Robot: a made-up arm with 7 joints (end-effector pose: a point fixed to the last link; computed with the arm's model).
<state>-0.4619 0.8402 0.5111 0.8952 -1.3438 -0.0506 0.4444</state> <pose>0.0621 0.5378 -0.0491 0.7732 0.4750 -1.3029</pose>
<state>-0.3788 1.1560 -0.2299 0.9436 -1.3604 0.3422 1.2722</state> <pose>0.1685 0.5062 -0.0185 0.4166 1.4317 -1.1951</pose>
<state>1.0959 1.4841 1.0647 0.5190 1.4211 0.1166 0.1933</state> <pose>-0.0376 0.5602 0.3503 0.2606 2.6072 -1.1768</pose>
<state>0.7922 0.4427 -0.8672 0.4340 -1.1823 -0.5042 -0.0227</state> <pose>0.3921 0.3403 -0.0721 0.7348 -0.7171 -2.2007</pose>
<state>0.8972 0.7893 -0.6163 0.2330 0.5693 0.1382 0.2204</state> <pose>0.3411 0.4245 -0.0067 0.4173 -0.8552 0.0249</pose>
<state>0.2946 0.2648 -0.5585 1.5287 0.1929 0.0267 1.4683</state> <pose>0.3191 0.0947 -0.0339 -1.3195 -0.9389 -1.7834</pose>
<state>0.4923 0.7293 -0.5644 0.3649 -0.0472 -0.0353 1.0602</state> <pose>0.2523 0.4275 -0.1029 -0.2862 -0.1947 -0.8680</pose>
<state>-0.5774 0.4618 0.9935 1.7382 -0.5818 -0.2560 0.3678</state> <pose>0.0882 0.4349 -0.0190 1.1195 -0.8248 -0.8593</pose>
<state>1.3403 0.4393 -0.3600 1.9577 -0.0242 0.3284 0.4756</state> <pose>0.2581 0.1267 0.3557 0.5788 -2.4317 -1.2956</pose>
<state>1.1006 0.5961 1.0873 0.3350 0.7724 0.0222 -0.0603</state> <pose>0.3661 0.4631 0.1332 -0.5138 -1.6500 1.8055</pose>
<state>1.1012 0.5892 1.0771 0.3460 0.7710 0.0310 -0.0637</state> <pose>0.3677 0.4610 0.1349 -0.5149 -1.6486 1.7895</pose>
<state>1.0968 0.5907 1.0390 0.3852 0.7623 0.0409 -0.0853</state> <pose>0.3659 0.4622 0.1425 -0.4646 -1.6635 1.7533</pose>
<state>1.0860 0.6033 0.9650 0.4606 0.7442 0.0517 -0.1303</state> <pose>0.3604 0.4658 0.1586 -0.3490 -1.6982 1.6899</pose>
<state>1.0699 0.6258 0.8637 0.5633 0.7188 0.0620 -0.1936</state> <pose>0.3534 0.4678 0.1819 -0.1851 -1.7461 1.6038</pose>
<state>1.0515 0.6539 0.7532 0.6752 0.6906 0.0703 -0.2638</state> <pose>0.3474 0.4647 0.2076 -0.0069 -1.7973 1.5076</pose>
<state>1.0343 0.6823 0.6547 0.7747 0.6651 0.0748 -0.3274</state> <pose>0.3436 0.4575 0.2297 0.1504 -1.8431 1.4193</pose>
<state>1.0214 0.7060 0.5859 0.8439 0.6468 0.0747 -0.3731</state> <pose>0.3412 0.4505 0.2443 0.2622 -1.8767 1.3571</pose>
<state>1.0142 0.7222 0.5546 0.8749 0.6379 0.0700 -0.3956</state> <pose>0.3391 0.4480 0.2510 0.3215 -1.8954 1.3311</pose>
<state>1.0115 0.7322 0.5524 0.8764 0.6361 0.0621 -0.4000</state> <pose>0.3369 0.4502 0.2523 0.3423 -1.9025 1.3341</pose>
